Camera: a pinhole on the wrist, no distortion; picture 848 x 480 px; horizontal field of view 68.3 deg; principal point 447.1 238.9 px. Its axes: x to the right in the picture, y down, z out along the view. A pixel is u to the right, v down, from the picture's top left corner.
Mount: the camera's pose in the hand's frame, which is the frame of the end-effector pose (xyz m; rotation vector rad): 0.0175 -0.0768 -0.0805 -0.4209 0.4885 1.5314
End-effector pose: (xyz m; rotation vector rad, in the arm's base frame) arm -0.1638 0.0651 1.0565 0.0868 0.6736 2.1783
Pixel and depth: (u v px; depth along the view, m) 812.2 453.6 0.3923
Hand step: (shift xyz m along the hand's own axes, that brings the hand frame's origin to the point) -0.1069 0.3303 0.1278
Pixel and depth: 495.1 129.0 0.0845
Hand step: 0.0354 -0.0251 -0.0141
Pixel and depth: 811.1 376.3 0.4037
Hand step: -0.0606 0.3413 0.1320
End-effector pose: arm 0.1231 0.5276 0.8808 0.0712 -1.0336 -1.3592
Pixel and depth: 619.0 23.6 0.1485
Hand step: 0.0734 0.0385 0.0190
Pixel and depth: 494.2 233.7 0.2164
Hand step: 0.0272 0.0554 0.0914
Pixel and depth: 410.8 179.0 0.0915
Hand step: 0.0299 -0.0312 -0.0015
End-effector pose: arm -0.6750 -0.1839 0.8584 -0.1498 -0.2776 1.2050
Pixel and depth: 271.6 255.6 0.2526
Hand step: 0.0219 0.0023 0.1697
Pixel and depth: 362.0 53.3 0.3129
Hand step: 0.1231 0.0586 0.2003
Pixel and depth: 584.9 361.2 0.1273
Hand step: -0.0031 0.0165 0.0116
